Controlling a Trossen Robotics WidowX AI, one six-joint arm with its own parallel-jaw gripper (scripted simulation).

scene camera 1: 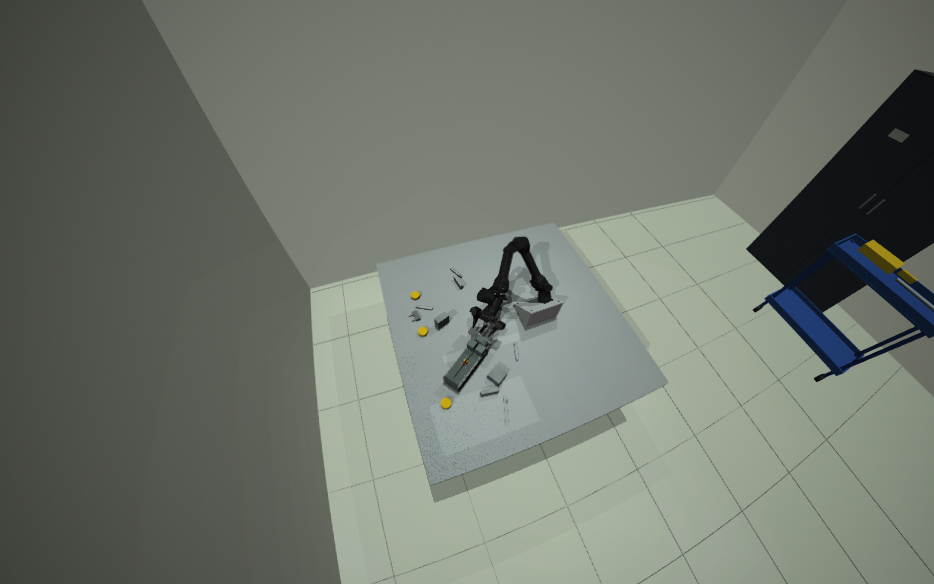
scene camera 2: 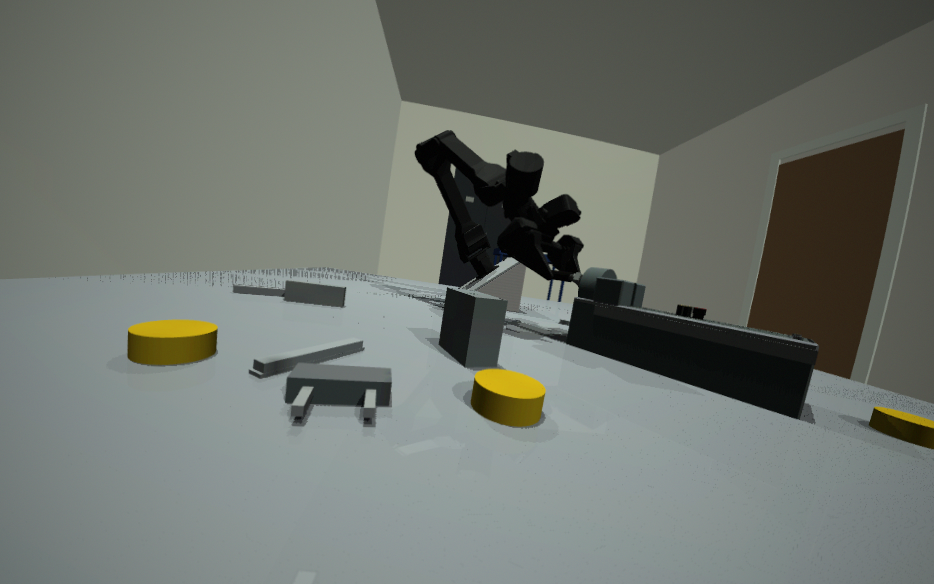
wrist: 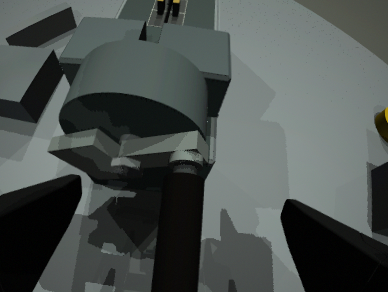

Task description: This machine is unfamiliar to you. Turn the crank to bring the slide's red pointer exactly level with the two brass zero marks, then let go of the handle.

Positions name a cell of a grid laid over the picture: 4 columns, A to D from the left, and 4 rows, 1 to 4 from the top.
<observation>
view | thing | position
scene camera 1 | long dark grey bed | B3
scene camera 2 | my gripper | C2
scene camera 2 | yellow disc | C3
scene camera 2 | yellow disc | A3
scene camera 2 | long dark grey bed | D3
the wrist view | my gripper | B3
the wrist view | long dark grey bed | B2
</observation>
